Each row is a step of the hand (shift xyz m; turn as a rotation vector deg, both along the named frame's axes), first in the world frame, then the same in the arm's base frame.
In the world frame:
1: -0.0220 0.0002 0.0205 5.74 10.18 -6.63
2: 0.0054 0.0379 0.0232 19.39 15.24 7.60
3: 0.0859 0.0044 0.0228 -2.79 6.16 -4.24
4: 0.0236 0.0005 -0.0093 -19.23 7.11 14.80
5: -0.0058 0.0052 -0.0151 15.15 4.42 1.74
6: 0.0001 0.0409 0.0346 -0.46 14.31 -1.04
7: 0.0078 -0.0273 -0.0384 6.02 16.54 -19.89
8: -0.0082 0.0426 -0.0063 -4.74 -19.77 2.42
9: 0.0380 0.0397 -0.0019 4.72 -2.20 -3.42
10: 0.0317 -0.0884 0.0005 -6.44 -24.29 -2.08
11: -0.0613 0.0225 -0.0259 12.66 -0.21 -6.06
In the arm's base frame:
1: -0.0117 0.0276 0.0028 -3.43 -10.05 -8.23
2: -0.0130 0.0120 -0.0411 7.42 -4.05 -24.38
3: 0.0682 -0.0170 -0.0546 -6.88 -3.62 -1.80
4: 0.0153 -0.0184 -0.0085 -15.18 20.15 -1.73
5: -0.0113 -0.0118 0.0046 9.26 -5.64 -11.60
6: -0.0159 0.0239 -0.0452 -9.23 -3.13 -10.54
7: 0.0128 -0.0329 0.0322 -10.35 -23.03 -8.25
8: -0.0334 -0.0093 -0.0268 8.92 7.49 16.84
9: 0.0044 -0.0245 -0.0490 4.05 -4.68 0.70
10: 0.0774 0.0018 0.0531 9.23 4.97 22.93
11: -0.0665 -0.0007 0.0227 8.22 -10.74 -3.76

